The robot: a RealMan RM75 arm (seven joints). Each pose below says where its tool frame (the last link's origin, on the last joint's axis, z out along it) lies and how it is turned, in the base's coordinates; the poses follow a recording.
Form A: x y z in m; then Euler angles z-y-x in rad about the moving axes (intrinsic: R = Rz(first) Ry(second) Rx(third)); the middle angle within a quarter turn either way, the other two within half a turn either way.
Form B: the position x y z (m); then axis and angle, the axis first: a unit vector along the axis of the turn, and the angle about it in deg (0 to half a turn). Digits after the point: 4 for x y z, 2 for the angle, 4 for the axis.
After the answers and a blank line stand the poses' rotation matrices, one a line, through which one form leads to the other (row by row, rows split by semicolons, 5 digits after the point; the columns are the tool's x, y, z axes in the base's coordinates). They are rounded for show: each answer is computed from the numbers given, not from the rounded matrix.
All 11 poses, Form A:
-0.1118, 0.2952, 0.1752, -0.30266, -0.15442, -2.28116
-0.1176, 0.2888, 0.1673, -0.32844, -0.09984, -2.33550
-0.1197, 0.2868, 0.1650, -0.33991, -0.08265, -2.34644
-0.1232, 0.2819, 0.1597, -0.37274, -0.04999, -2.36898
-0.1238, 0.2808, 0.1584, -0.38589, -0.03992, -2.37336
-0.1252, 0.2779, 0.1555, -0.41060, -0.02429, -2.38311
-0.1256, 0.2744, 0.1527, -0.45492, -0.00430, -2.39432
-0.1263, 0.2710, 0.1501, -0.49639, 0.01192, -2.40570
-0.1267, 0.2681, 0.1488, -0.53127, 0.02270, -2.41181
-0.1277, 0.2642, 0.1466, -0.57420, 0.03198, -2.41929
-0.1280, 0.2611, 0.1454, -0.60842, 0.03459, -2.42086
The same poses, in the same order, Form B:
-0.1118, 0.2952, 0.1752, -0.9829, 0.1144, -0.1440, 132.78
-0.1176, 0.2888, 0.1673, -0.9829, 0.1414, -0.1181, 135.46
-0.1197, 0.2868, 0.1650, -0.9823, 0.1511, -0.1111, 135.97
-0.1232, 0.2819, 0.1597, -0.9796, 0.1744, -0.0994, 137.08
-0.1238, 0.2808, 0.1584, -0.9784, 0.1830, -0.0966, 137.29
-0.1252, 0.2779, 0.1555, -0.9758, 0.1983, -0.0927, 137.79
-0.1256, 0.2744, 0.1527, -0.9705, 0.2238, -0.0901, 138.39
-0.1263, 0.2710, 0.1501, -0.9650, 0.2469, -0.0886, 139.02
-0.1267, 0.2681, 0.1488, -0.9600, 0.2656, -0.0890, 139.38
-0.1277, 0.2642, 0.1466, -0.9533, 0.2878, -0.0912, 139.87
-0.1280, 0.2611, 0.1454, -0.9477, 0.3043, -0.0959, 140.10

0.94319 -0.08306 0.32171; -0.29451 -0.65722 0.69377; 0.15381 -0.74910 -0.64435
0.94183 -0.15524 0.29808; -0.32096 -0.67852 0.66076; 0.09967 -0.71799 -0.68888
0.93957 -0.17787 0.29254; -0.33226 -0.67977 0.65385; 0.08256 -0.71153 -0.69779
0.93017 -0.22829 0.28752; -0.36371 -0.67962 0.63705; 0.04997 -0.69714 -0.71519
0.92573 -0.24498 0.28813; -0.37608 -0.67669 0.63297; 0.03991 -0.69431 -0.71857
0.91661 -0.27443 0.29071; -0.39904 -0.67221 0.62361; 0.02429 -0.68762 -0.72567
0.89829 -0.31969 0.30146; -0.43939 -0.66022 0.60913; 0.00430 -0.67963 -0.73354
0.87925 -0.36005 0.31192; -0.47622 -0.64796 0.59444; -0.01192 -0.67120 -0.74118
0.86194 -0.39065 0.32319; -0.50650 -0.63492 0.58338; -0.02270 -0.66654 -0.74513
0.83920 -0.42528 0.33895; -0.54289 -0.61848 0.56812; -0.03197 -0.66078 -0.74990
0.82006 -0.44816 0.35588; -0.57123 -0.60345 0.55636; -0.03458 -0.65954 -0.75087

